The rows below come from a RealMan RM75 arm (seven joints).
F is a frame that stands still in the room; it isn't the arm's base.
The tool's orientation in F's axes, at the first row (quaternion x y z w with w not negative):
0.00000, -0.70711, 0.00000, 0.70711
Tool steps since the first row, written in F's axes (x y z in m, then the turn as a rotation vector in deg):
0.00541, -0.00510, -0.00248, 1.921, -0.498, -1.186
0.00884, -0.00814, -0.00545, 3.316, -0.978, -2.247
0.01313, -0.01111, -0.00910, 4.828, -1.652, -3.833
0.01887, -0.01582, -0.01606, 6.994, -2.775, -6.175
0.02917, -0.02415, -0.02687, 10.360, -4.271, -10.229
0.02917, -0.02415, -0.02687, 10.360, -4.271, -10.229
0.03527, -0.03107, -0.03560, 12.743, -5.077, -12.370
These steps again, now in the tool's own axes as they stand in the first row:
-0.00248, -0.00510, -0.00541, -1.186, -0.498, -1.921
-0.00545, -0.00814, -0.00884, -2.247, -0.978, -3.316
-0.00910, -0.01111, -0.01313, -3.833, -1.652, -4.828
-0.01606, -0.01582, -0.01887, -6.175, -2.775, -6.994
-0.02687, -0.02415, -0.02917, -10.229, -4.271, -10.360
-0.02687, -0.02415, -0.02917, -10.229, -4.271, -10.360
-0.03560, -0.03107, -0.03527, -12.370, -5.077, -12.743

